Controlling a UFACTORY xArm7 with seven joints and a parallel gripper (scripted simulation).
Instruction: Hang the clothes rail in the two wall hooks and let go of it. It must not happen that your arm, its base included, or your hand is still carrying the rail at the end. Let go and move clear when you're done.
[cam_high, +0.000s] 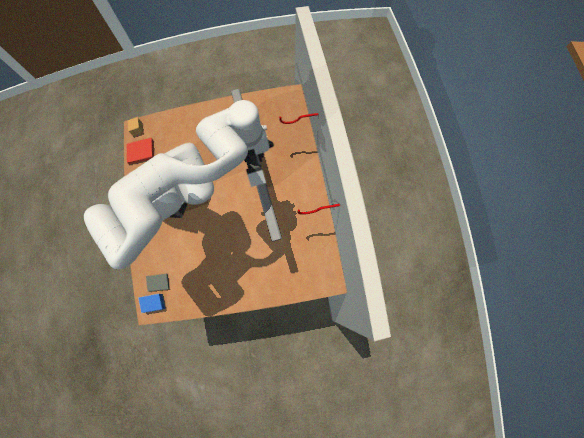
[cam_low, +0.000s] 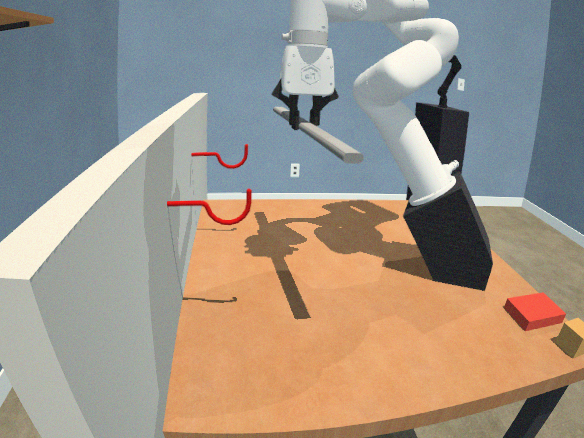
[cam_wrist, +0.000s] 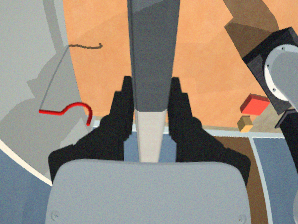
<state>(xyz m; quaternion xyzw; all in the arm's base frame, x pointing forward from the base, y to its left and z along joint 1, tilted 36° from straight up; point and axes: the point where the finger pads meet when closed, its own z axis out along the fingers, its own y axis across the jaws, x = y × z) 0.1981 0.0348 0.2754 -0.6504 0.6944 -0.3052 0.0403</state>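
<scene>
Right now the grey clothes rail is 10 mm below my hand. The rest, counted from my hand: white wall (540 mm below, 260 mm ahead, 70 mm to the right); grey block (530 mm behind, 320 mm below, 160 mm to the right); red block (400 mm behind, 390 mm to the left, 320 mm below).
</scene>
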